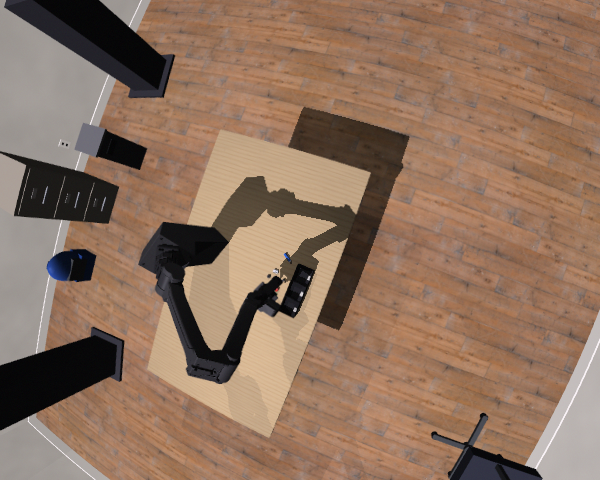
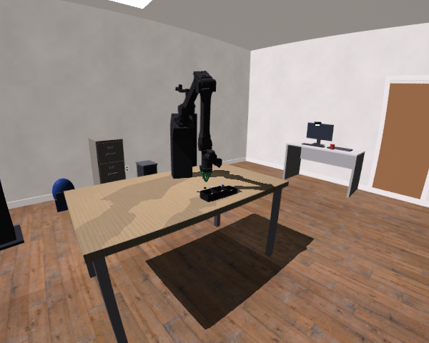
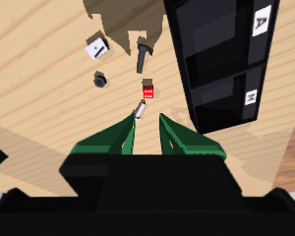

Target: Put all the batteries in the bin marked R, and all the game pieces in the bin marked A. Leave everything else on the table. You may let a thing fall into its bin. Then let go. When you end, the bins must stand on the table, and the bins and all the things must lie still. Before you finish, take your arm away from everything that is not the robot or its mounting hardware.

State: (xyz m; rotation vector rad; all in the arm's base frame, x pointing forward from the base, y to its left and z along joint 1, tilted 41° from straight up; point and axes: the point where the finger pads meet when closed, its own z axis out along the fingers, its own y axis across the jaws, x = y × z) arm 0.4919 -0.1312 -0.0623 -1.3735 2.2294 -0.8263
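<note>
The red die lies 8 cm below my hand. Also, from my hand: black nut-like piece 8 cm below, 5 cm to the left, 5 cm behind; then black bolt 8 cm below, 5 cm to the left, 2 cm ahead; then silver bolt 8 cm below, 4 cm behind, 3 cm to the right.
</note>
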